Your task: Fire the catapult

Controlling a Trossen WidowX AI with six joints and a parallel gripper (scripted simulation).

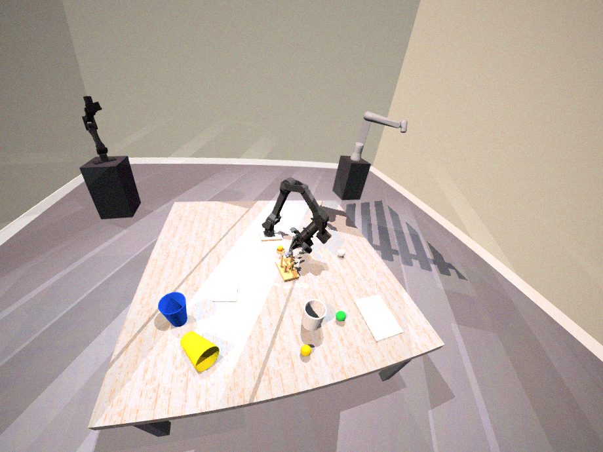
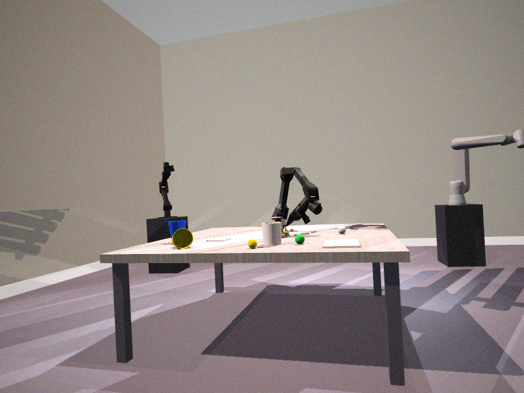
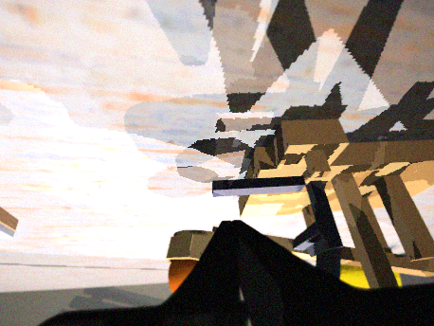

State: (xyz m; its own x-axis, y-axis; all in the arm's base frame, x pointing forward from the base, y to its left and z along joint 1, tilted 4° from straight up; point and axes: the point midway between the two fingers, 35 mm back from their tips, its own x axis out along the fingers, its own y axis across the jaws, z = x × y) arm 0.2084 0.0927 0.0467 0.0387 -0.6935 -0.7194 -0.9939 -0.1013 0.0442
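Now: the orange ball 1 cm behind my gripper tip, 5 cm to the right of it and 1 cm above it. The rest, counted from my gripper tip: white ball (5 cm ahead, 31 cm to the left, 3 cm below); then white mug (40 cm ahead, 2 cm to the right, 2 cm below); then wooden catapult (6 cm ahead, 3 cm to the right).
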